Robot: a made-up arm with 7 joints. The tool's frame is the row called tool.
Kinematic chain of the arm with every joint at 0, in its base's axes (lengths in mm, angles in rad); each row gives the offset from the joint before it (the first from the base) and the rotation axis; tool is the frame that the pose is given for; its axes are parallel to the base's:
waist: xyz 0 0 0 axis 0 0.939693 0.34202
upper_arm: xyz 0 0 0 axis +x
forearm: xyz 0 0 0 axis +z
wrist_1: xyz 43.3 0 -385.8 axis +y
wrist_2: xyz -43.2 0 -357 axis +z
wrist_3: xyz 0 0 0 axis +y
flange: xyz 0 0 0 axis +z
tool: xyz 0 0 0
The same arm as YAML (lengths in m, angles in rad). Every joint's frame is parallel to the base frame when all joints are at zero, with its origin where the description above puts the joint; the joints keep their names.
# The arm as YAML. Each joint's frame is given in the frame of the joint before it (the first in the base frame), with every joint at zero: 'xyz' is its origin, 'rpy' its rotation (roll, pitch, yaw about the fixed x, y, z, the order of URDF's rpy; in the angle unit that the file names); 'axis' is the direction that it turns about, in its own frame. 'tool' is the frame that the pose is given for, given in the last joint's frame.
units:
  length: m
  angle: rad
joints:
  - name: waist
    type: revolute
    origin:
      xyz: [0.0, 0.0, 0.0]
      rpy: [0.0, 0.0, 0.0]
    axis: [0.0, 0.9397, 0.342]
  - name: upper_arm
    type: revolute
    origin:
      xyz: [0.0, 0.0, 0.0]
      rpy: [0.0, 0.0, 0.0]
    axis: [1.0, 0.0, 0.0]
  - name: forearm
    type: revolute
    origin:
      xyz: [0.0, 0.0, 0.0]
      rpy: [0.0, 0.0, 0.0]
    axis: [0.0, 0.0, 1.0]
  - name: wrist_1
    type: revolute
    origin:
      xyz: [0.0433, 0.0, -0.3858]
      rpy: [0.0, 0.0, 0.0]
    axis: [0.0, 1.0, 0.0]
  - name: wrist_2
    type: revolute
    origin:
      xyz: [-0.0432, 0.0, -0.357]
      rpy: [0.0, 0.0, 0.0]
    axis: [0.0, 0.0, 1.0]
  - name: wrist_3
    type: revolute
    origin:
      xyz: [0.0, 0.0, 0.0]
      rpy: [0.0, 0.0, 0.0]
    axis: [0.0, 1.0, 0.0]
  - name: flange
    type: revolute
    origin:
      xyz: [0.0, 0.0, 0.0]
      rpy: [0.0, 0.0, 0.0]
    axis: [0.0, 0.0, 1.0]
tool:
  origin:
    xyz: [0.0, 0.0, 0.0]
    rpy: [0.0, 0.0, 0.0]

